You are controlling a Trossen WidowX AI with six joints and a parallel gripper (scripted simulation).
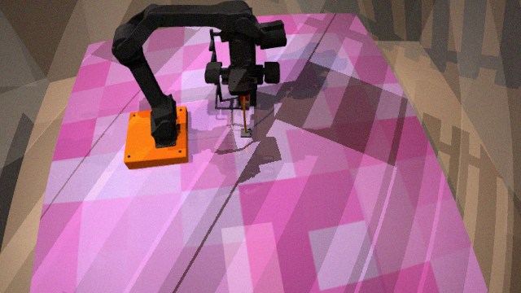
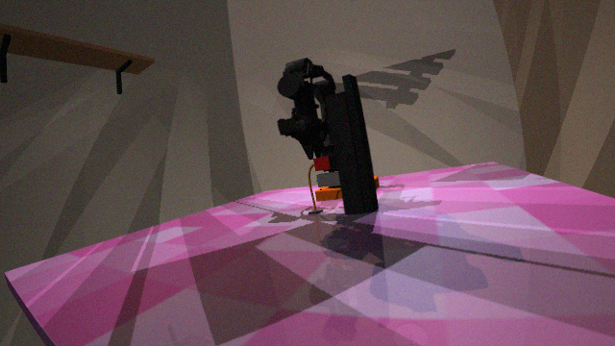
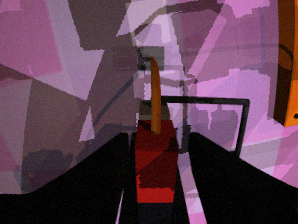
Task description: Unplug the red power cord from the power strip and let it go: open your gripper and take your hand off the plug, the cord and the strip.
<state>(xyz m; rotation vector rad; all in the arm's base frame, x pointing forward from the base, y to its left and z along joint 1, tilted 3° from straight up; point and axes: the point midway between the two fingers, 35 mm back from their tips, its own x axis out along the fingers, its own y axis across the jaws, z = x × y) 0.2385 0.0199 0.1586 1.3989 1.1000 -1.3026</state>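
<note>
My gripper tip is 50 mm to the right of the red plug, 10 mm short of it and 10 mm above it.
</note>
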